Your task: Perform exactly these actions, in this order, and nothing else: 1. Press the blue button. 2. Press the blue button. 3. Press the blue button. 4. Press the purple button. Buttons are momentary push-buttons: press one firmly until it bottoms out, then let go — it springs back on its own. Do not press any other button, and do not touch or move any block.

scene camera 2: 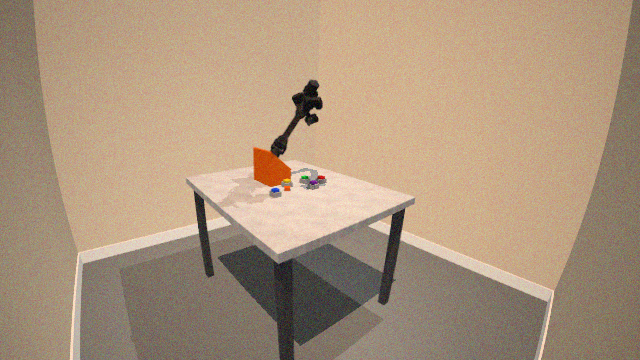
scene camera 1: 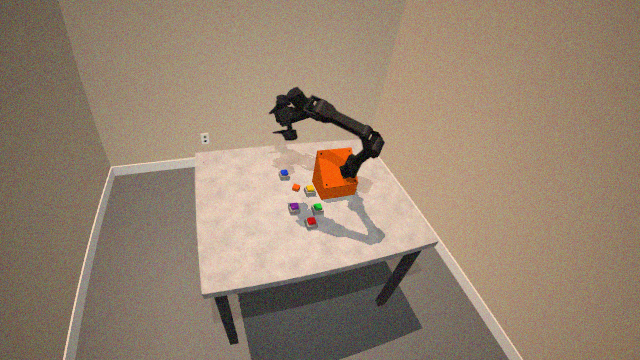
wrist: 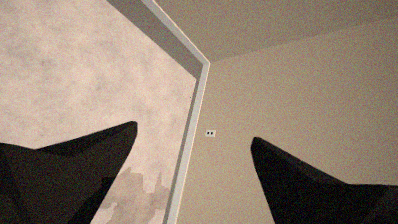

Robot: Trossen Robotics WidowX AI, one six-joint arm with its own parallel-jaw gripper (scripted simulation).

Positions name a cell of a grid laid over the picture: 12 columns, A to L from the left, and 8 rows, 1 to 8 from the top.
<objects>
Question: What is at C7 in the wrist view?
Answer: The gripper.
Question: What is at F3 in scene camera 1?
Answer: The gripper.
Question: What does the gripper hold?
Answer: Nothing.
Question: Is the gripper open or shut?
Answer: Open.
</objects>
